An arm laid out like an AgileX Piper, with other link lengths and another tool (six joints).
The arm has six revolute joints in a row. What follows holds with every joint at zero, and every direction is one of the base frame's. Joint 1 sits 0.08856 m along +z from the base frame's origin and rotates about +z. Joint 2 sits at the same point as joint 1 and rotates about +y. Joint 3 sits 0.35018 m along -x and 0.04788 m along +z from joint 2 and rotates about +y. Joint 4 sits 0.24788 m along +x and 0.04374 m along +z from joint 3 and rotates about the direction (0.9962, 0, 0.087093). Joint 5 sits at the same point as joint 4 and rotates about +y. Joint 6 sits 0.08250 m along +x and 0.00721 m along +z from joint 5 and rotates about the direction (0.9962, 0, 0.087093). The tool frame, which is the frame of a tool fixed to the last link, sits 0.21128 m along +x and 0.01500 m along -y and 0.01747 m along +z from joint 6; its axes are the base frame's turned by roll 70.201, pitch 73.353 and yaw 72.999 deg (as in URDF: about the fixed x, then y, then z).
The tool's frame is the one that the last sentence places.
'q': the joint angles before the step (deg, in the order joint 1, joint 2, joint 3, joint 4, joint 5, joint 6). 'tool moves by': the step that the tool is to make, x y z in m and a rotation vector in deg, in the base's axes. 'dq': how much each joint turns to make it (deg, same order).
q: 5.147 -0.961 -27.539 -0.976 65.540 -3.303
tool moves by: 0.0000 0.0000 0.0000 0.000 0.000 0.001
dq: 0.002 0.000 0.000 -0.001 0.000 0.001
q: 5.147 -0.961 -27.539 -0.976 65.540 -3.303
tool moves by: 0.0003 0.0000 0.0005 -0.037 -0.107 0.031
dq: 0.013 0.006 -0.005 -0.011 -0.105 -0.042
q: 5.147 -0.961 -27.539 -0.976 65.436 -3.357
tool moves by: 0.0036 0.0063 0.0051 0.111 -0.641 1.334
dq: 0.014 0.681 -0.132 1.270 -1.204 -1.180
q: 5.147 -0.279 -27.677 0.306 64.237 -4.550
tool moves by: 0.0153 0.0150 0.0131 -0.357 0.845 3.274
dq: 0.013 5.631 -0.800 3.033 -3.861 -3.473
